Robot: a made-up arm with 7 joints. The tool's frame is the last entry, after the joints.
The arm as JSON. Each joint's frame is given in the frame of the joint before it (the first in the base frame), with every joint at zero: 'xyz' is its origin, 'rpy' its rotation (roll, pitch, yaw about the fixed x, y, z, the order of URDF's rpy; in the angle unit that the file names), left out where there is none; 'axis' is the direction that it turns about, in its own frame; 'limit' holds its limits. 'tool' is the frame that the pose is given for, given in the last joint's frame.
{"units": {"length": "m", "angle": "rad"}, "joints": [
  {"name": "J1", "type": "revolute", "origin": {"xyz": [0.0, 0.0, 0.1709], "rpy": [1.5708, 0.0, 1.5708]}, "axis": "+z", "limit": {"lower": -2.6, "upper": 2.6}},
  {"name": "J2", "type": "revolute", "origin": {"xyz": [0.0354, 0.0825, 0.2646], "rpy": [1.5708, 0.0, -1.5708]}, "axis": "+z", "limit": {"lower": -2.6, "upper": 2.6}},
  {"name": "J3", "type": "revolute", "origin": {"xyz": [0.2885, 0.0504, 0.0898], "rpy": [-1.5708, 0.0, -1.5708]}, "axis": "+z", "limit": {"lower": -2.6, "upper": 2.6}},
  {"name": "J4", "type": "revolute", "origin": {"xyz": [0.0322, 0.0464, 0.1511], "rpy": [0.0, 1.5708, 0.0]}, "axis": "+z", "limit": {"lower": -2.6, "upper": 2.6}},
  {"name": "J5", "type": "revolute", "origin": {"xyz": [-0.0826, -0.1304, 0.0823], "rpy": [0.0, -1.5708, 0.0]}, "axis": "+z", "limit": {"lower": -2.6, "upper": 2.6}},
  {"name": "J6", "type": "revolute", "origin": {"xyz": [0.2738, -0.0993, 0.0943], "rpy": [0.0, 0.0, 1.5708]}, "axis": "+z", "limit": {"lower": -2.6, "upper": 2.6}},
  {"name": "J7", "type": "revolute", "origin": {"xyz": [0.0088, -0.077, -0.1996], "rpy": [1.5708, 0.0, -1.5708]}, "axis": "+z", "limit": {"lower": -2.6, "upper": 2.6}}
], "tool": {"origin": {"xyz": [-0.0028, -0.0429, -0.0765], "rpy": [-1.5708, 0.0, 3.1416]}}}
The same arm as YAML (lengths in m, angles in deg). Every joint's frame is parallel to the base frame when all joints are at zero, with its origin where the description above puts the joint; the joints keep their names.
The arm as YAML. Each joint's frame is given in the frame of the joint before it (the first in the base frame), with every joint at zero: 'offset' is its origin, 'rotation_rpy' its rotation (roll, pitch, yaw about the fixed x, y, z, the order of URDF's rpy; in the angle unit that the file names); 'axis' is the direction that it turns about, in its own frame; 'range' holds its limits. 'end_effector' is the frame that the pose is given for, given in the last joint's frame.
length_unit: m
angle_unit: deg
chain:
  - id: J1
    offset: [0.0, 0.0, 0.1709]
    rotation_rpy: [0.0, 0.0, 0.0]
    axis: [1.0, 0.0, 0.0]
    range: [-148.97, 148.97]
  - id: J2
    offset: [0.2646, 0.0354, 0.0825]
    rotation_rpy: [0.0, 0.0, 0.0]
    axis: [0.0, -1.0, 0.0]
    range: [-148.97, 148.97]
  - id: J3
    offset: [0.0504, -0.0898, -0.2885]
    rotation_rpy: [0.0, 0.0, 0.0]
    axis: [0.0, 0.0, -1.0]
    range: [-148.97, 148.97]
  - id: J4
    offset: [-0.0322, 0.0464, -0.1511]
    rotation_rpy: [0.0, 0.0, 0.0]
    axis: [-1.0, 0.0, 0.0]
    range: [-148.97, 148.97]
  - id: J5
    offset: [-0.0823, -0.1304, -0.0826]
    rotation_rpy: [0.0, 0.0, 0.0]
    axis: [0.0, 0.0, -1.0]
    range: [-148.97, 148.97]
  - id: J6
    offset: [-0.2738, -0.0993, -0.0943]
    rotation_rpy: [0.0, 0.0, 0.0]
    axis: [0.0, 0.0, -1.0]
    range: [-148.97, 148.97]
  - id: J7
    offset: [-0.077, 0.0088, 0.1996]
    rotation_rpy: [0.0, 0.0, 0.0]
    axis: [0.0, -1.0, 0.0]
    range: [-148.97, 148.97]
end_effector:
  offset: [0.0028, 0.0765, 0.0429]
  rotation_rpy: [0.0, 0.0, 0.0]

